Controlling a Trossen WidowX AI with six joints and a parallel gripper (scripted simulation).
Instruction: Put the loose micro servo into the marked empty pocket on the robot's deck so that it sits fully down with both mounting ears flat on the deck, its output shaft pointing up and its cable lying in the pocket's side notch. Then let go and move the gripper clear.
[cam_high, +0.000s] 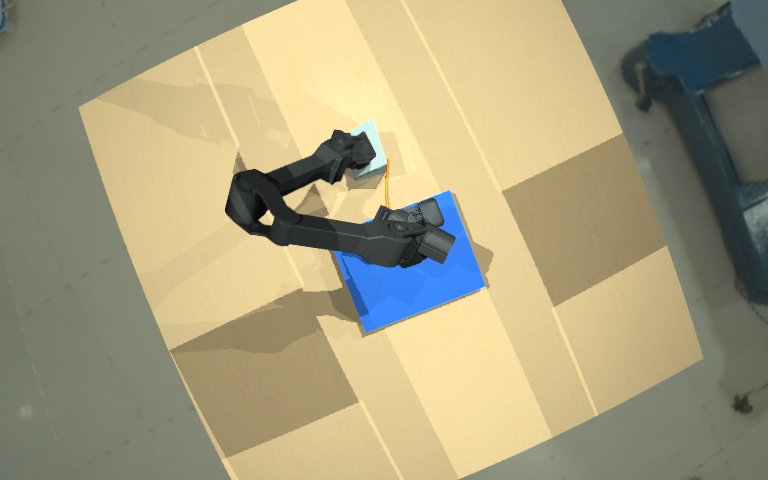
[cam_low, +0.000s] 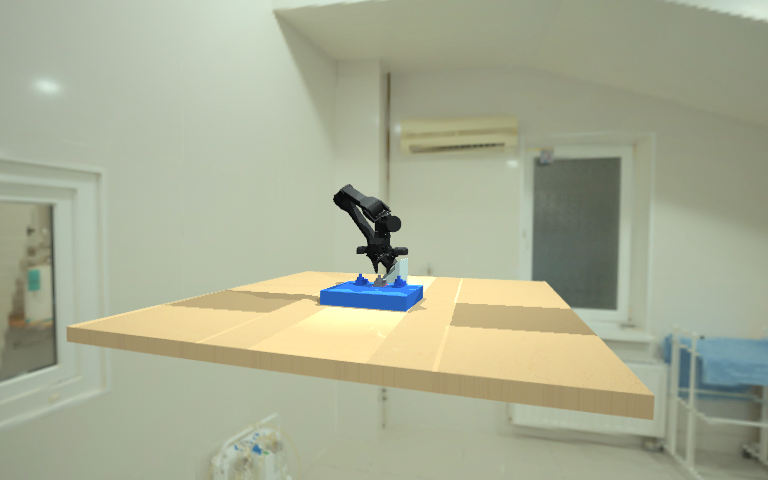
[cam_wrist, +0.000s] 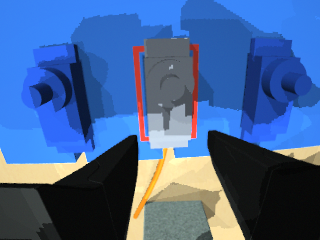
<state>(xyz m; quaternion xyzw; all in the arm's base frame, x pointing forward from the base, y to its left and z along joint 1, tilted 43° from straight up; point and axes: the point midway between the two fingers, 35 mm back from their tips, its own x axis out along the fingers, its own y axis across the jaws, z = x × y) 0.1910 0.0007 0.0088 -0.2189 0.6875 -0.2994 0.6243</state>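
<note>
Now: the deck 120 mm ahead of my gripper tip, 60 mm below it and 10 mm to the right of it.
</note>
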